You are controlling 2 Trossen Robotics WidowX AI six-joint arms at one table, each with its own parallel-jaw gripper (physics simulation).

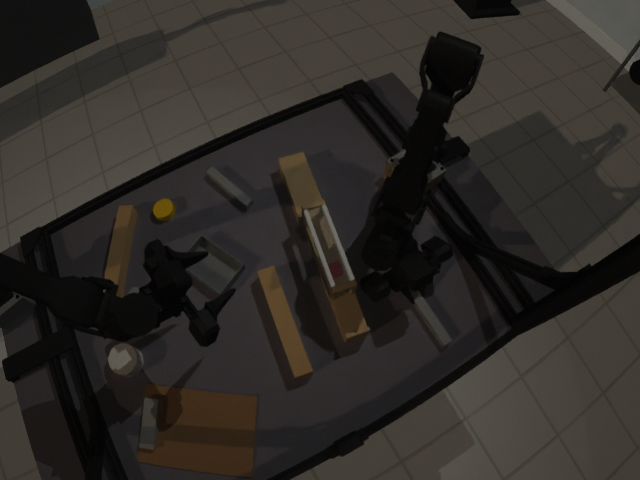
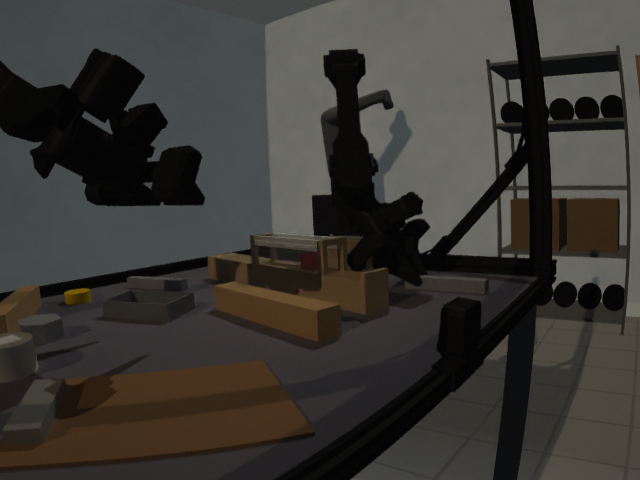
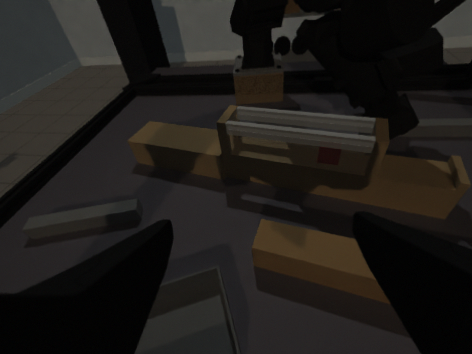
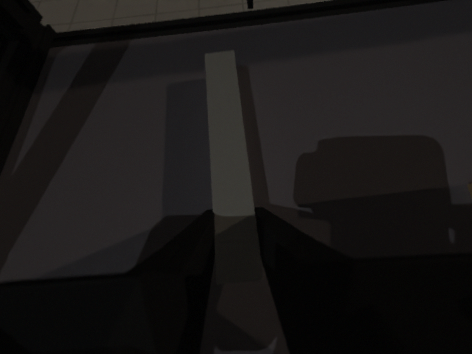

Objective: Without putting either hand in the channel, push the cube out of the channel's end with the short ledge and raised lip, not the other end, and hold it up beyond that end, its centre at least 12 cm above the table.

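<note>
The red cube (image 1: pixel 336 268) (image 2: pixel 309 260) (image 3: pixel 329 155) is inside the wooden channel (image 1: pixel 300 180) (image 3: pixel 420 170), under white top rails (image 1: pixel 316 248), nearer the end with the short ledge and raised lip (image 1: pixel 358 331) (image 2: pixel 375 289) (image 3: pixel 457 171). My right gripper (image 1: pixel 414 296) (image 4: pixel 235 216) is beside the channel, outside it, low over the table. It is shut on one end of a long grey bar (image 1: pixel 433 321) (image 2: pixel 449 284) (image 4: pixel 230 135), which lies along the table. My left gripper (image 1: pixel 220 272) (image 3: pixel 261 225) is open and empty, high above the grey tray.
A wooden beam (image 1: pixel 285 322) (image 2: pixel 268 307) lies beside the channel. A grey tray (image 2: pixel 129 311), another grey bar (image 1: pixel 229 188), a yellow disc (image 1: pixel 163 209), another wooden beam (image 1: pixel 119 242), a white round container (image 1: pixel 124 359) and an orange mat (image 1: pixel 206 454) are farther left.
</note>
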